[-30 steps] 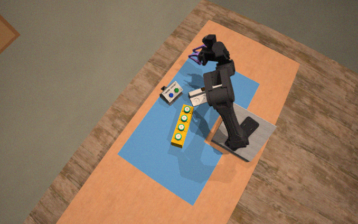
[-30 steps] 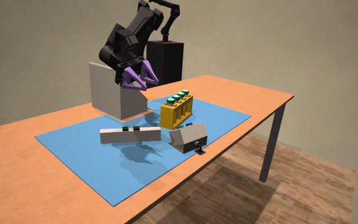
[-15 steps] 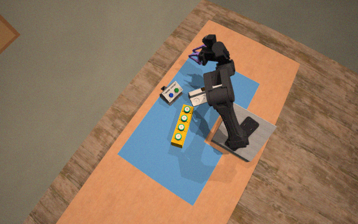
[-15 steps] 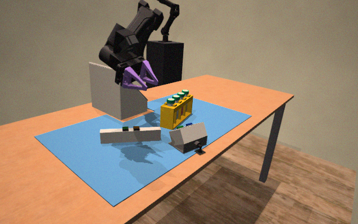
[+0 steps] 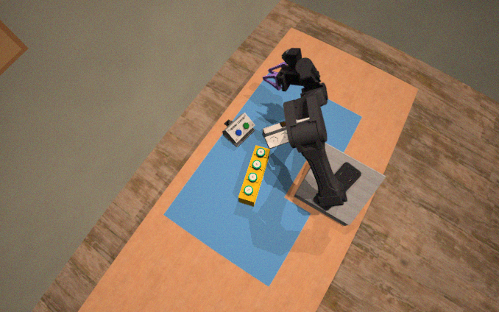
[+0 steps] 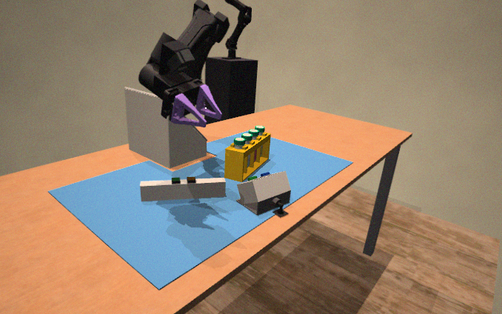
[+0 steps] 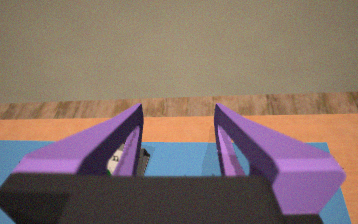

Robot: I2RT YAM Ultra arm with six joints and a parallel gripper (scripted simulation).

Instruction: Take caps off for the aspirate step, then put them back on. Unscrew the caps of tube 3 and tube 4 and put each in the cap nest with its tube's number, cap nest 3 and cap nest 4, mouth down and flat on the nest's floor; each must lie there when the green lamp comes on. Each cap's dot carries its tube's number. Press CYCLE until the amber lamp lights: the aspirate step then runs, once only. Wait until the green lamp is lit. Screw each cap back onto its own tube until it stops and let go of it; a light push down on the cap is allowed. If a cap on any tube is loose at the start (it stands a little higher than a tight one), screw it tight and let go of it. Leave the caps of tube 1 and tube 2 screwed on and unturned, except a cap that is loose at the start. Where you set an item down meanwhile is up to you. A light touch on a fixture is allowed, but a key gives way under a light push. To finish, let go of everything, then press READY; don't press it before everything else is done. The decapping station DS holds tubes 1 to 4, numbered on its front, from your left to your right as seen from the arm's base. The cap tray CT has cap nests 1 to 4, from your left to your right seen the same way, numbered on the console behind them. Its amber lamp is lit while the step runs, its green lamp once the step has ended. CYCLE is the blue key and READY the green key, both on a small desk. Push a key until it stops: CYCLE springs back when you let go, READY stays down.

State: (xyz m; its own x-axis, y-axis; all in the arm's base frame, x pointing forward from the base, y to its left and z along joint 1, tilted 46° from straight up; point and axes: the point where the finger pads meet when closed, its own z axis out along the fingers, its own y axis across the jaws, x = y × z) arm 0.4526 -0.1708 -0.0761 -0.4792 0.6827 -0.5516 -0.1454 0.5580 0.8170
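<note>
My hand is 140 mm past the cap 4, 230 mm to the right of it and 140 mm above it. The rest, counted from my hand: green key (10 mm behind, 150 mm to the left, 180 mm below); cap 3 (160 mm behind, 270 mm to the left, 140 mm below); blue key (190 mm to the left, 180 mm below).
</note>
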